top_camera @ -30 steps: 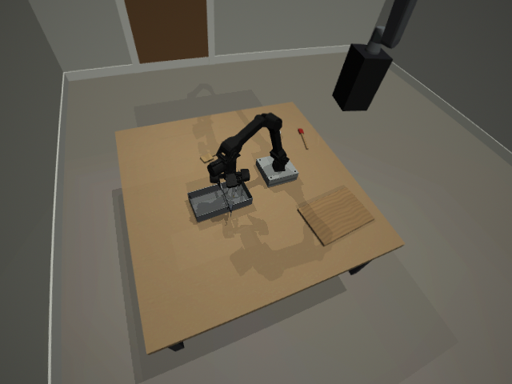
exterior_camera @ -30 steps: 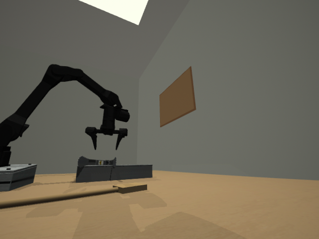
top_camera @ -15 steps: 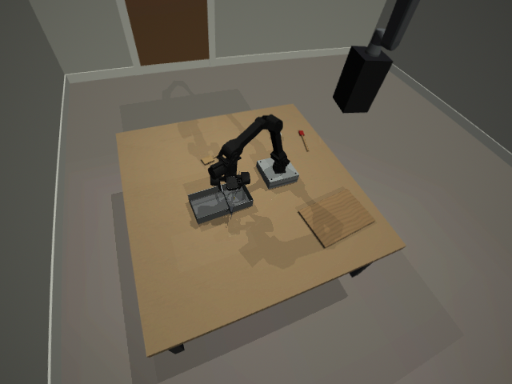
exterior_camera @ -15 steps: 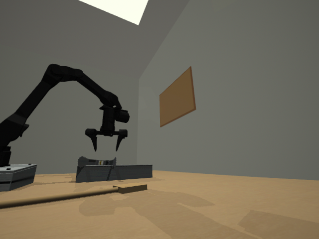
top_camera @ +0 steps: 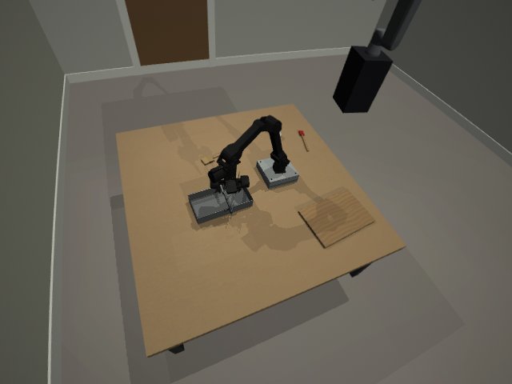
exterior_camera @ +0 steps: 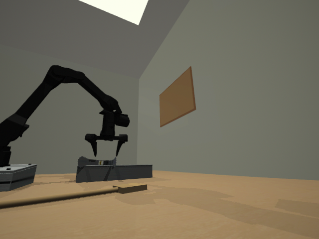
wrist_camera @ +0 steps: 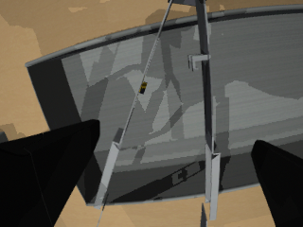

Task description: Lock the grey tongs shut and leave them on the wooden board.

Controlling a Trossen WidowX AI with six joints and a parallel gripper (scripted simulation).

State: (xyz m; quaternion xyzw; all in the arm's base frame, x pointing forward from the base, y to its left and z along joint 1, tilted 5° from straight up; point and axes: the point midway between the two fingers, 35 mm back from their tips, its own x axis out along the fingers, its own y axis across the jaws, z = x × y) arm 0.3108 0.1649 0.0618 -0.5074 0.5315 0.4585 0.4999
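Right now the roasting tin is 4 cm ahead of my gripper tip and 7 cm below it. Also, from my gripper tip: small white cylinder: 39 cm behind, 50 cm to the right, 8 cm below; wooden board: 57 cm behind, 16 cm to the left, 9 cm below; red-tipped brush: 57 cm behind, 47 cm to the right, 9 cm below.
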